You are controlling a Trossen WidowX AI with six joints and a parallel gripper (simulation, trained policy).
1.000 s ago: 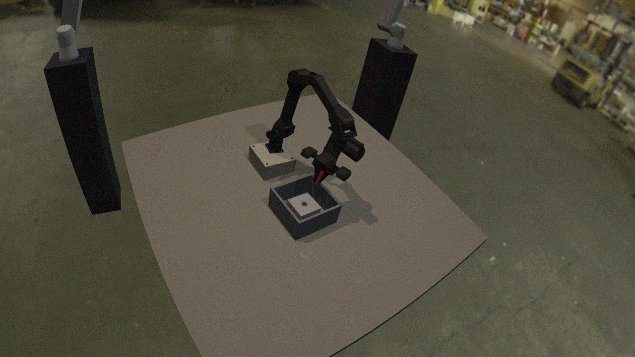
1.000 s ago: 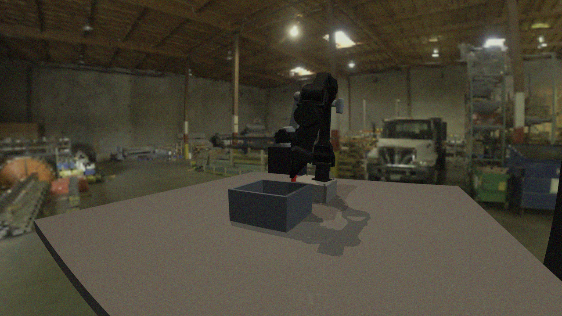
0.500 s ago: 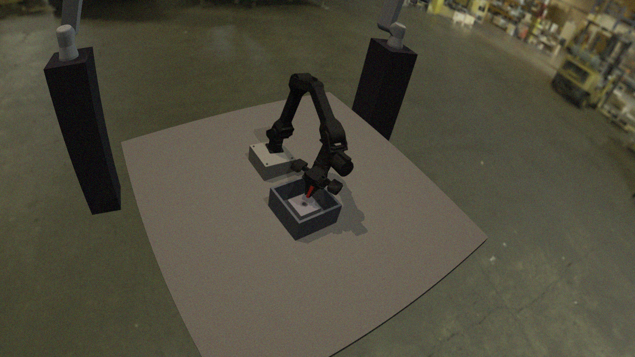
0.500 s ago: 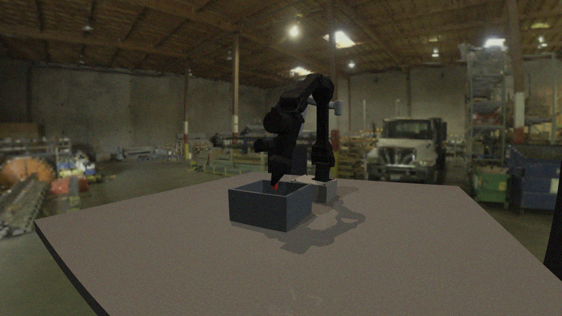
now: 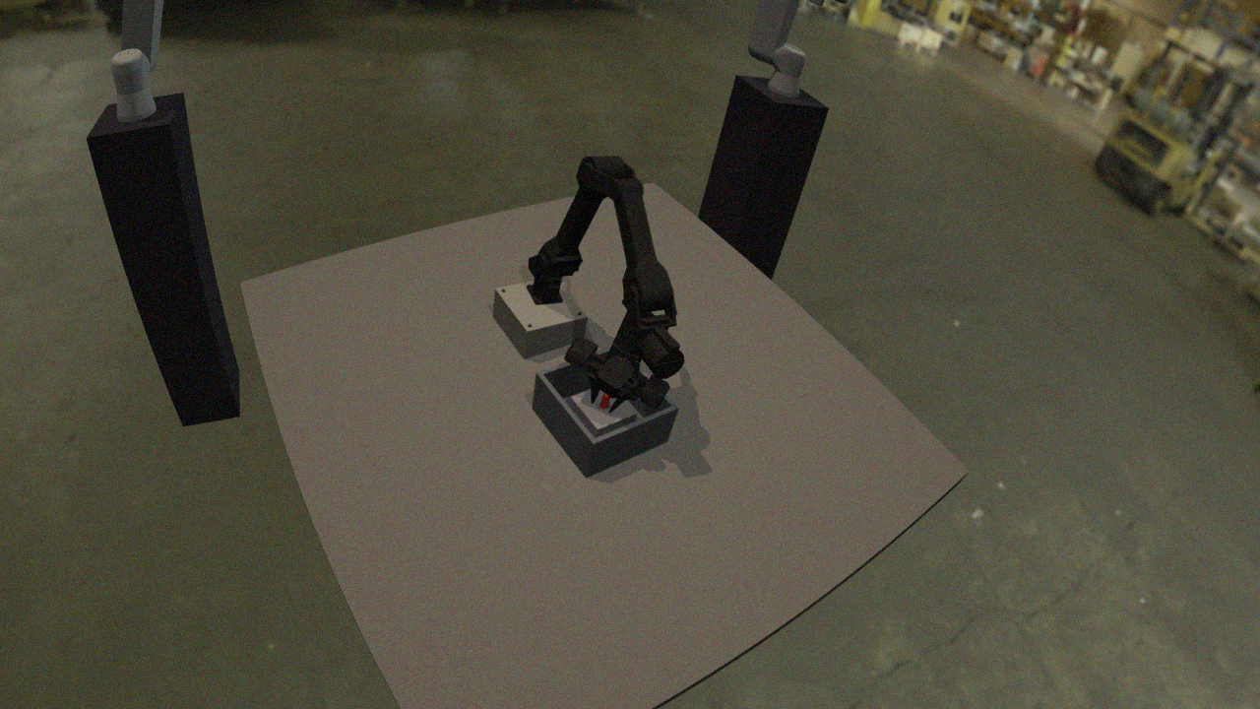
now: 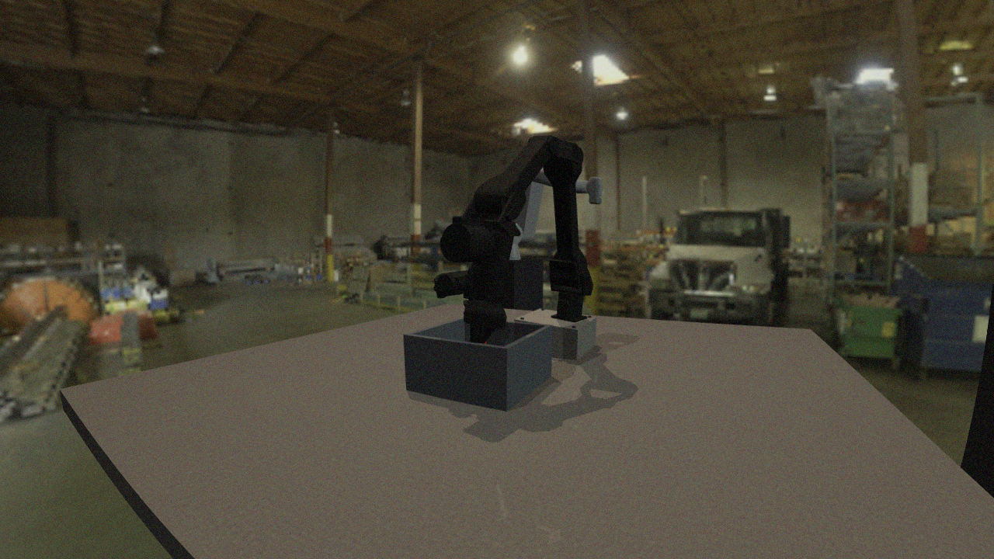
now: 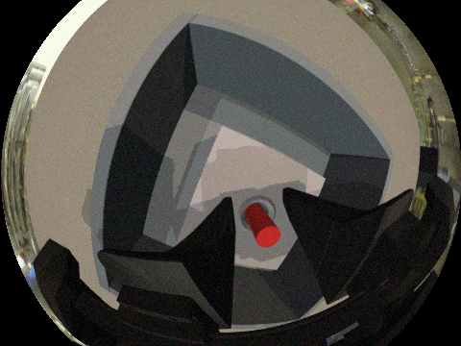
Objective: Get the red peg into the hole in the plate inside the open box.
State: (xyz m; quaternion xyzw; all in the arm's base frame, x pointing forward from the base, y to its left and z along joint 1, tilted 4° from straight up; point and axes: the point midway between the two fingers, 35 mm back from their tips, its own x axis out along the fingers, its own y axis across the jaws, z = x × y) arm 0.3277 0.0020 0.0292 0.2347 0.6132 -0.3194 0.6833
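The red peg is 10 mm to the left of my gripper tip, 10 mm below it and 10 mm behind it. Round my gripper tip: pale plate (20 mm below, 10 mm to the left, 10 mm behind); then dark box (40 mm below, 10 mm to the left, 10 mm behind).
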